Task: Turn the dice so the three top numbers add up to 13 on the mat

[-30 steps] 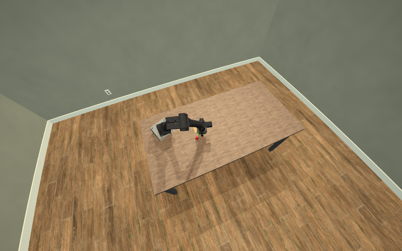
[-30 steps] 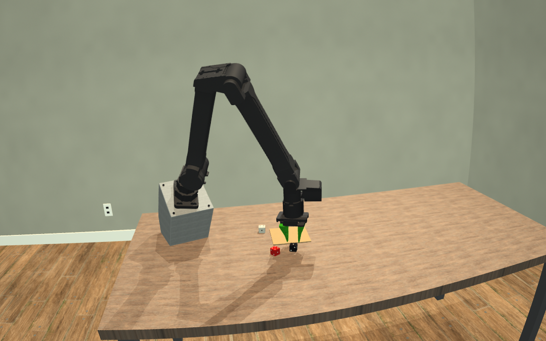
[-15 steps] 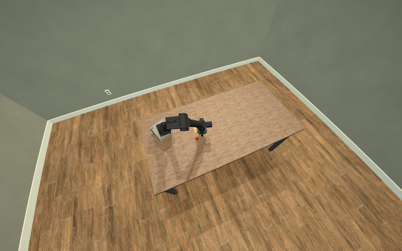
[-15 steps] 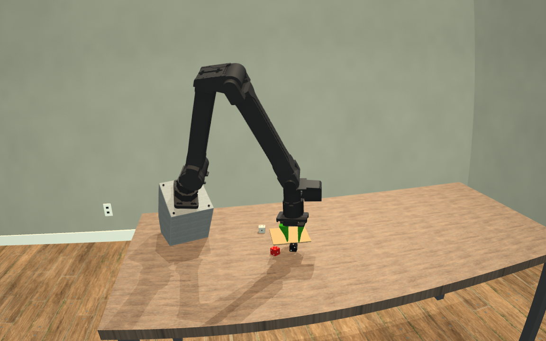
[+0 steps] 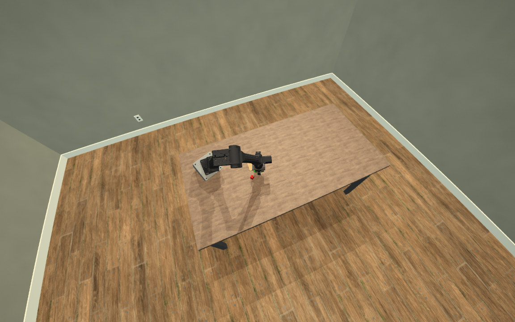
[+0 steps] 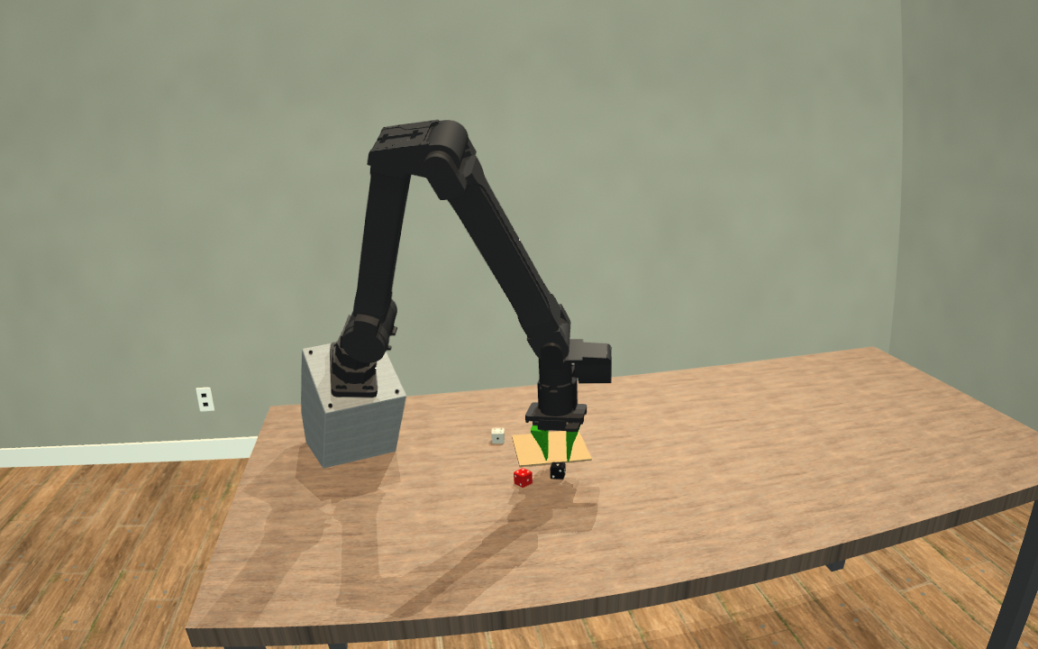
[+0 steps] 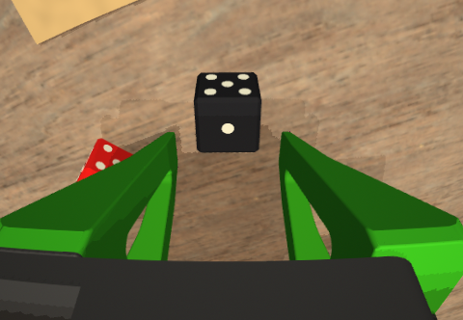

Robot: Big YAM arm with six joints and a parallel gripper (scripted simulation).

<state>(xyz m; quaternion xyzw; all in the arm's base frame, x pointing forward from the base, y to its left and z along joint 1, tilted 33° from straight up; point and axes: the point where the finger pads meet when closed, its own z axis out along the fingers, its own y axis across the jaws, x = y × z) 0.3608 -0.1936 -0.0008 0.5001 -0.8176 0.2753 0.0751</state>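
The black die is 30 mm below my hand. Round my hand: tan mat: 30 mm ahead, 120 mm to the left, 40 mm below; white die: 60 mm behind, 190 mm to the left, 30 mm below; red die: 70 mm behind, 30 mm below.
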